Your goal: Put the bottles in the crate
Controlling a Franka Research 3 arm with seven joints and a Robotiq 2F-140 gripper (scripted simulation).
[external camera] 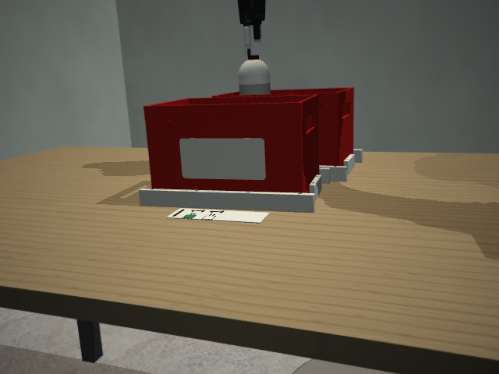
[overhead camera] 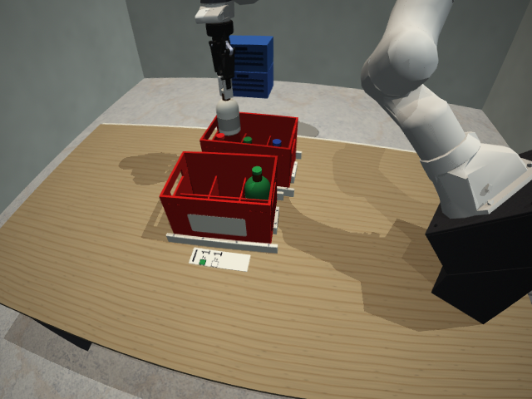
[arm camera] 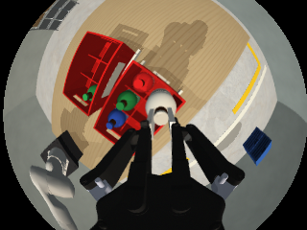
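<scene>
The white-label bottle lies 80 mm below my hand. From my hand the other things lie so: blue-capped bottle (200 mm below, 150 mm to the left, 130 mm behind); then pick list (410 mm to the left, 290 mm below, 80 mm ahead); then red-capped bottle (200 mm below, 80 mm to the left, 30 mm ahead).
</scene>
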